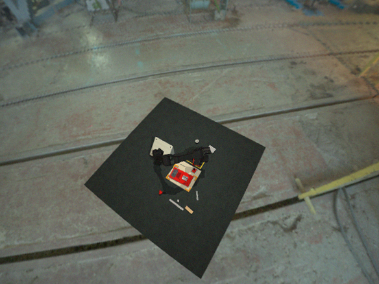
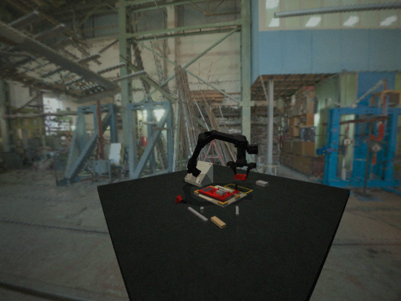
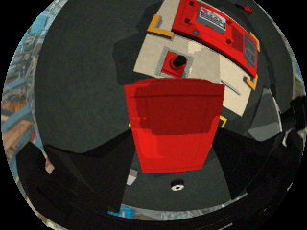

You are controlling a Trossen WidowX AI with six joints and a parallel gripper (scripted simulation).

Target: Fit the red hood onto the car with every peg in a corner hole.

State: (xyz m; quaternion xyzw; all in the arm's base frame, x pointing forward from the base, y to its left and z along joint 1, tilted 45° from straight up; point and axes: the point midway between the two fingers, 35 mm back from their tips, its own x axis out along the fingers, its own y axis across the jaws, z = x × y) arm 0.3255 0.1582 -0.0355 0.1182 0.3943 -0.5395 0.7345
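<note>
Right now the grey engine block is 18 cm to the right of my gripper tip and 7 cm below it. Also, from my gripper tip: red hood: right at my gripper tip; grey bar: 8 cm ahead, 41 cm to the right, 9 cm below; beige jig: 3 cm behind, 17 cm to the right, 8 cm below.
</note>
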